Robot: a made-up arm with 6 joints.
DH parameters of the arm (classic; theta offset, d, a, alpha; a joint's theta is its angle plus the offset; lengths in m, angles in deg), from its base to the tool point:
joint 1: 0 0.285 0 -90
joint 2: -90 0 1.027 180
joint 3: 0 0 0 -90
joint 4: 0 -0.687 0 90
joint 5: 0 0.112 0 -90
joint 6: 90 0 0 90
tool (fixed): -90 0 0 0
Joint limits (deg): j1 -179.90..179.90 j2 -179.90..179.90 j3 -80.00..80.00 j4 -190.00..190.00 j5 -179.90..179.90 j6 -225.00..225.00
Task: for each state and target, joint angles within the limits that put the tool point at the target. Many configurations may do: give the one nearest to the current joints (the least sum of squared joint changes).
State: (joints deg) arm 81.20 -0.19 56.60 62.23 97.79 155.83
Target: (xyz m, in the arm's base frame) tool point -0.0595 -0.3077 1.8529
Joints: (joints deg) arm 69.99 -28.89 37.18 63.84 97.79 155.83
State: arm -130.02 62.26 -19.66 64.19 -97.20 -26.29
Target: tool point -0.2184 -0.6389 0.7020
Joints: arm -105.04 15.75 -48.09 66.23 -97.20 -26.29
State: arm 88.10 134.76 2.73 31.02 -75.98 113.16
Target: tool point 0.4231 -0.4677 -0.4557
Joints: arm 122.80 179.79 -28.58 23.98 -75.98 113.16
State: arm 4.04 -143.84 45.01 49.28 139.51 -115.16
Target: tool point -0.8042 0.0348 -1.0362
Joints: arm -7.75 -169.73 29.95 48.71 139.51 -115.16
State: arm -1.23 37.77 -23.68 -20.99 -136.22 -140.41
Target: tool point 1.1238 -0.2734 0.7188
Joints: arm -8.35 35.38 2.15 -16.76 -136.22 -140.41
